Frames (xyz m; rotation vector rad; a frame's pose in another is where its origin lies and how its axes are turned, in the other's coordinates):
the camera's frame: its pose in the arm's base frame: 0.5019 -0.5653 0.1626 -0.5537 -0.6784 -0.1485
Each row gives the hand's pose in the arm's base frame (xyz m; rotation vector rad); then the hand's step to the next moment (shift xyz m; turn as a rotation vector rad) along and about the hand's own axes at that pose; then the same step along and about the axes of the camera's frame.
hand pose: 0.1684 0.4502 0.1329 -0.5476 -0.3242 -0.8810
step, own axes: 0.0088 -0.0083 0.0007 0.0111 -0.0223 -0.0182
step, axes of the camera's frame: 0.0032 -0.0117 0.0005 -0.0108 -0.0266 -0.0113
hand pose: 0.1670 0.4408 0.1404 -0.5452 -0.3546 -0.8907
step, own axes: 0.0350 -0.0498 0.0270 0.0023 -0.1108 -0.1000
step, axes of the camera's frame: 0.0162 -0.0572 0.0300 -0.0978 -0.1027 -0.0464
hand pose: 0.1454 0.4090 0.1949 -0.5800 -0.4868 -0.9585
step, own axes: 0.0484 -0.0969 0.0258 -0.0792 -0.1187 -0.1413
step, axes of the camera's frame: -0.0056 -0.0985 0.0517 -0.1792 -0.0642 -0.0640
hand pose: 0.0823 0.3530 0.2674 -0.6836 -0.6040 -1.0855
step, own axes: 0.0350 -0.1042 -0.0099 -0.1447 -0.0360 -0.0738
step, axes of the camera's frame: -0.0422 -0.0936 0.0404 -0.1508 0.0559 -0.0426
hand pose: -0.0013 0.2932 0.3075 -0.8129 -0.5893 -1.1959
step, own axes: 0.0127 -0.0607 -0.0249 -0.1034 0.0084 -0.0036
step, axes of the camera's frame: -0.0385 -0.0518 0.0172 -0.0664 0.0789 -0.0119
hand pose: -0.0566 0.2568 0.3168 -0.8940 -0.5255 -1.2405
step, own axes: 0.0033 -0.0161 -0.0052 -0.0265 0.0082 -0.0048
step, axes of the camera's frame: -0.0093 -0.0125 0.0073 -0.0155 0.0212 -0.0100
